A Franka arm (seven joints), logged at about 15 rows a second.
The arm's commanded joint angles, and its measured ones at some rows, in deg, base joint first. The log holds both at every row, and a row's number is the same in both.
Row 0, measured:
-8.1 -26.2 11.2 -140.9 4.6 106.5 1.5
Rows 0 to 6, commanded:
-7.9 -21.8 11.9 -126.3 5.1 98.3 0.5
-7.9 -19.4 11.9 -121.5 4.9 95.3 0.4
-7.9 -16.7 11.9 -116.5 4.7 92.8 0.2
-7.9 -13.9 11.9 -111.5 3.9 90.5 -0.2
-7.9 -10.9 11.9 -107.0 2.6 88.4 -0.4
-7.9 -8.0 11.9 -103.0 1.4 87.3 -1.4
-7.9 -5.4 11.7 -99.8 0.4 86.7 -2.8
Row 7, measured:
-8.1 -16.6 12.1 -113.8 3.3 91.6 0.4
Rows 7 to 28, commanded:
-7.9 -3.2 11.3 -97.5 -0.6 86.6 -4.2
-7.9 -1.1 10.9 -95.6 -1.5 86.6 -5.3
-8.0 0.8 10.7 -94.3 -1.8 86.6 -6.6
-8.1 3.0 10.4 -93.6 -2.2 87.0 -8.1
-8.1 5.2 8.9 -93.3 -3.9 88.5 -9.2
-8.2 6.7 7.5 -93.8 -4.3 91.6 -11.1
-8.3 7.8 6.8 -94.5 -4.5 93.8 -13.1
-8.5 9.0 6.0 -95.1 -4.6 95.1 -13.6
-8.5 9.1 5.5 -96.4 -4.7 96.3 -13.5
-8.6 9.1 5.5 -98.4 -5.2 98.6 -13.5
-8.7 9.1 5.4 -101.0 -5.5 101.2 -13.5
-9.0 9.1 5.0 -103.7 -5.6 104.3 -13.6
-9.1 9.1 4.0 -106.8 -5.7 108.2 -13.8
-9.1 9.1 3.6 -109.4 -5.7 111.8 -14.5
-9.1 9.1 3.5 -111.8 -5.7 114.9 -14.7
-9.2 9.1 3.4 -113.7 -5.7 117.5 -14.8
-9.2 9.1 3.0 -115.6 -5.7 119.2 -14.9
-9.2 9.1 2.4 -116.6 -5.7 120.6 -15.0
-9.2 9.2 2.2 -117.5 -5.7 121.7 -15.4
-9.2 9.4 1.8 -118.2 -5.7 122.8 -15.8
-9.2 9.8 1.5 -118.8 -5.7 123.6 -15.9
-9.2 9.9 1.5 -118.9 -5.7 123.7 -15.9
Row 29, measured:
-9.1 11.0 2.0 -117.2 -4.7 121.9 -14.4
